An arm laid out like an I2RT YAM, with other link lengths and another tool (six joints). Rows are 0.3 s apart.
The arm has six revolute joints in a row. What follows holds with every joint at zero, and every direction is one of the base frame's.
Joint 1 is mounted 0.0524 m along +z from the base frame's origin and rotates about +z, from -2.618 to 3.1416 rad.
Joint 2 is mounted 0.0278 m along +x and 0.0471 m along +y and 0.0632 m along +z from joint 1 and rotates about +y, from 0 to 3.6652 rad.
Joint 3 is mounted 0.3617 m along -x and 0.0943 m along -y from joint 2 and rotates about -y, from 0 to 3.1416 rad.
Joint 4 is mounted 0.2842 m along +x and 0.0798 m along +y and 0.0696 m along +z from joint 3 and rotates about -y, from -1.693 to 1.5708 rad.
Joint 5 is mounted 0.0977 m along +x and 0.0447 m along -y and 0.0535 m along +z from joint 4 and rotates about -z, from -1.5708 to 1.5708 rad.
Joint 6 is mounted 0.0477 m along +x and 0.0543 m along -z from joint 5 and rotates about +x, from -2.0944 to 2.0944 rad.
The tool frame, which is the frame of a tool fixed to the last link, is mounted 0.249 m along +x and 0.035 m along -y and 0.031 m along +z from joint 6; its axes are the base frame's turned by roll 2.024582, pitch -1.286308 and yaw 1.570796 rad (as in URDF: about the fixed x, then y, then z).
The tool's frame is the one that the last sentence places.
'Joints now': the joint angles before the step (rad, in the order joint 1, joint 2, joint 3, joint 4, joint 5, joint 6). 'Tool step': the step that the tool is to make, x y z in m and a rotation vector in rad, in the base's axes. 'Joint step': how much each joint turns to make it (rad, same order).
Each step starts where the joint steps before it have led.
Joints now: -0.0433, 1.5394, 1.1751, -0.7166, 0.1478, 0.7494
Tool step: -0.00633, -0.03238, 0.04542, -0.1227, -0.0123, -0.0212
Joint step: 0.0008, -0.0316, 0.0692, -0.0749, 0.1176, -0.0404
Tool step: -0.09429, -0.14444, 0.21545, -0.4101, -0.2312, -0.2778
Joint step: -0.1316, -0.2518, 0.1098, -0.0206, 0.3890, -0.1404
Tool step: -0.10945, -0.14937, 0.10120, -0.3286, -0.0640, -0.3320
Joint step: -0.3594, -0.0336, -0.1187, 0.4866, 0.1202, -0.3441
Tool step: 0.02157, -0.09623, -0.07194, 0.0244, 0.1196, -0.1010
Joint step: -0.1404, 0.2698, 0.0008, 0.2124, -0.0210, -0.0805
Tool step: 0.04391, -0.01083, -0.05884, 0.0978, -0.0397, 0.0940
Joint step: -0.0133, 0.0739, -0.0131, 0.0149, -0.1385, 0.0652
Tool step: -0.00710, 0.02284, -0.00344, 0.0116, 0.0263, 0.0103
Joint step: 0.0301, -0.0534, -0.0399, -0.0428, 0.0210, 0.0027
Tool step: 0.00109, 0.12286, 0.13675, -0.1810, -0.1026, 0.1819
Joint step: 0.2255, -0.3364, -0.0520, -0.0384, 0.0748, -0.1034
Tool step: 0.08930, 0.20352, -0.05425, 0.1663, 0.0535, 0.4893
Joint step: 0.4749, -0.1404, -0.0114, -0.3251, -0.0629, 0.1782
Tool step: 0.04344, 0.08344, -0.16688, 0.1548, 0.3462, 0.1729
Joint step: 0.1007, 0.1957, -0.0346, -0.1694, -0.1675, 0.1282
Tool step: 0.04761, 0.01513, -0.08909, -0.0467, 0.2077, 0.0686
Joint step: 0.0000, 0.2601, 0.0334, 0.0466, -0.0291, -0.0718
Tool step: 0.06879, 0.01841, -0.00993, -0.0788, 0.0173, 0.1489
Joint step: -0.0012, 0.1420, 0.0692, 0.1230, -0.0217, -0.1842
